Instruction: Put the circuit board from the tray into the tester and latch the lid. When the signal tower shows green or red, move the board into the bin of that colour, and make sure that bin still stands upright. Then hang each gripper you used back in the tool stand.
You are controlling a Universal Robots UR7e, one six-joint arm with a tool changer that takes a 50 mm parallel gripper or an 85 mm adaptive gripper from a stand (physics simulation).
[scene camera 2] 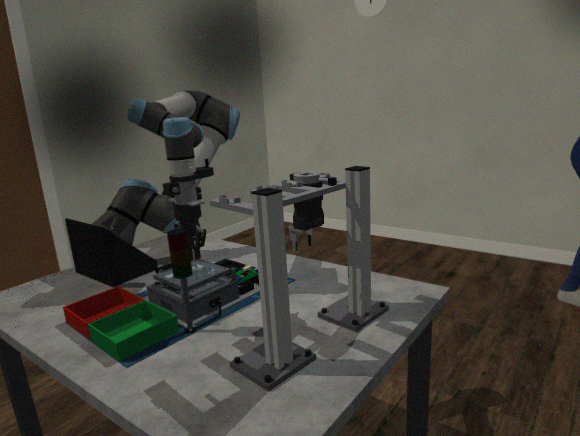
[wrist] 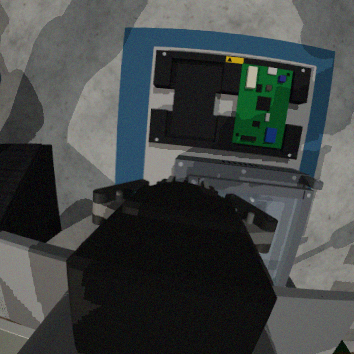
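Where they show: arm's base at its link origin: point(scene camera 2: 109, 239).
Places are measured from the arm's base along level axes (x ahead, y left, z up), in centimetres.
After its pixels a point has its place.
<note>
The green circuit board point(scene camera 2: 247, 273) @(z -7.6, x 48.0, y 20.9 cm) point(wrist: 272, 95) @(z -7.9, x 48.4, y 21.7 cm) lies in the right part of the black tray point(scene camera 2: 228, 263) @(z -8.8, x 33.8, y 24.5 cm) point(wrist: 192, 100) @(z -9.0, x 37.4, y 19.4 cm); the tray's left slot is empty. The grey tester point(scene camera 2: 165, 299) @(z -6.2, x 46.4, y -6.0 cm) stands beside it, its clear lid point(scene camera 2: 215, 270) @(z -1.2, x 51.2, y 7.4 cm) point(wrist: 287, 212) @(z -1.2, x 51.1, y 7.4 cm) lowered over the base; whether it is latched I cannot tell. My gripper point(scene camera 2: 197, 250) point(wrist: 184, 215) points down just over the lid's rear side; its body hides the fingertips in the wrist view, and the fingers overlap in the scene view. The signal tower point(scene camera 2: 180, 252) @(z 10.6, x 60.4, y -7.7 cm) looks unlit. The red bin point(scene camera 2: 80, 321) @(z -6.9, x 38.7, y -25.5 cm) and green bin point(scene camera 2: 147, 339) @(z -8.7, x 57.0, y -17.3 cm) stand upright.
The tool stand point(scene camera 2: 272, 280) @(z 10.0, x 87.9, y -4.8 cm) rises on two posts at the front right, with another gripper point(scene camera 2: 308, 212) hanging from its crossbar. A black wedge-shaped box point(scene camera 2: 107, 255) @(z -0.2, x 15.5, y -7.4 cm) point(wrist: 30, 190) @(z -4.7, x 14.4, y 2.6 cm) stands left of the tester. A blue mat point(wrist: 135, 100) @(z -10.6, x 28.5, y 18.5 cm) lies under the tray. A person's leg shows at the far right.
</note>
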